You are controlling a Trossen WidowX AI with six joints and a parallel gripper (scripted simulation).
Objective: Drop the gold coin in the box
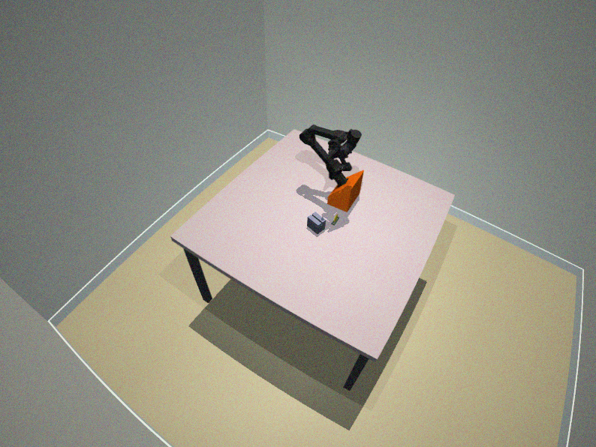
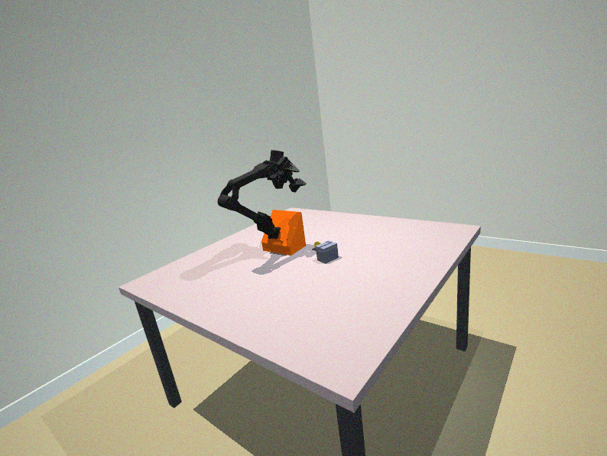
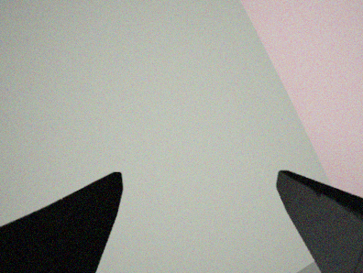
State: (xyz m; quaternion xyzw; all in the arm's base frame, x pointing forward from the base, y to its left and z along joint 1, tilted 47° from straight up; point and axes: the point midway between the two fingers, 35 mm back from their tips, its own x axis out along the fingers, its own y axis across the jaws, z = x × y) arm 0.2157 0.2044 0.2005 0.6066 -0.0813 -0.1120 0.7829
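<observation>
Now: gripper tip 37 cm above the thin gold coin and 6 cm to the right of it.
</observation>
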